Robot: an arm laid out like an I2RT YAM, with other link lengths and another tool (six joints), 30 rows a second.
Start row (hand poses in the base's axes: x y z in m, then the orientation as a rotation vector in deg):
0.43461 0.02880 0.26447 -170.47 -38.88 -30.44
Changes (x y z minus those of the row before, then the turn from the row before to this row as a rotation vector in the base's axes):
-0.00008 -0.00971 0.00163 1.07 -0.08 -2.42
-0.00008 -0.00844 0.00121 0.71 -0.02 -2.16
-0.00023 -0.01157 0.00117 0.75 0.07 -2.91
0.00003 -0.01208 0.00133 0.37 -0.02 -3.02
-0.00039 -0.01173 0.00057 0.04 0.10 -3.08
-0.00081 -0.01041 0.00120 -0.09 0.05 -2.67
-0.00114 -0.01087 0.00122 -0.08 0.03 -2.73
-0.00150 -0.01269 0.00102 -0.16 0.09 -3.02
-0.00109 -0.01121 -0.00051 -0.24 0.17 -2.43
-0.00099 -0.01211 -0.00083 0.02 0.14 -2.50
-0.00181 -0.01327 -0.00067 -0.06 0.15 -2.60
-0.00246 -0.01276 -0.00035 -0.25 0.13 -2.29
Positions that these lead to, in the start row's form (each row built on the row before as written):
0.43453 0.01909 0.26610 -170.64 -34.88 -30.90
0.43445 0.01065 0.26731 -170.95 -31.41 -31.18
0.43422 -0.00092 0.26848 -171.47 -26.82 -31.37
0.43425 -0.01300 0.26981 -172.26 -22.21 -31.65
0.43386 -0.02473 0.27038 -173.29 -17.60 -31.73
0.43305 -0.03514 0.27158 -174.20 -13.62 -31.84
0.43191 -0.04601 0.27280 -175.03 -9.52 -31.96
0.43041 -0.05870 0.27382 -175.92 -4.97 -31.99
0.42932 -0.06991 0.27331 -176.68 -1.31 -31.87
0.42833 -0.08202 0.27248 -177.12 2.56 -31.74
0.42652 -0.09529 0.27181 176.63 -6.55 31.43
0.42406 -0.10805 0.27146 175.86 -9.97 31.11

